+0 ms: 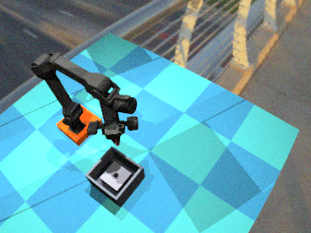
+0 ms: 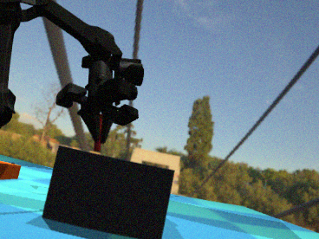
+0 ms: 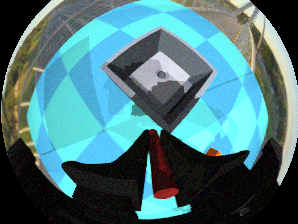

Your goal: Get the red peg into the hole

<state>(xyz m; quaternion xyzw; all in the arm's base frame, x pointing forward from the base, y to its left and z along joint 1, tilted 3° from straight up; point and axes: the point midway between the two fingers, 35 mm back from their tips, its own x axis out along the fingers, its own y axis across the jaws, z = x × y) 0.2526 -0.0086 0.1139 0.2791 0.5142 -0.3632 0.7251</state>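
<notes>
The grey plate lies 40 mm ahead of my gripper tip, 100 mm to the right of it and 80 mm below it. Also, from my gripper tip: dark grey box (40 mm ahead, 100 mm to the right, 100 mm below); then red peg (10 mm behind, 10 mm to the left, 20 mm above).
</notes>
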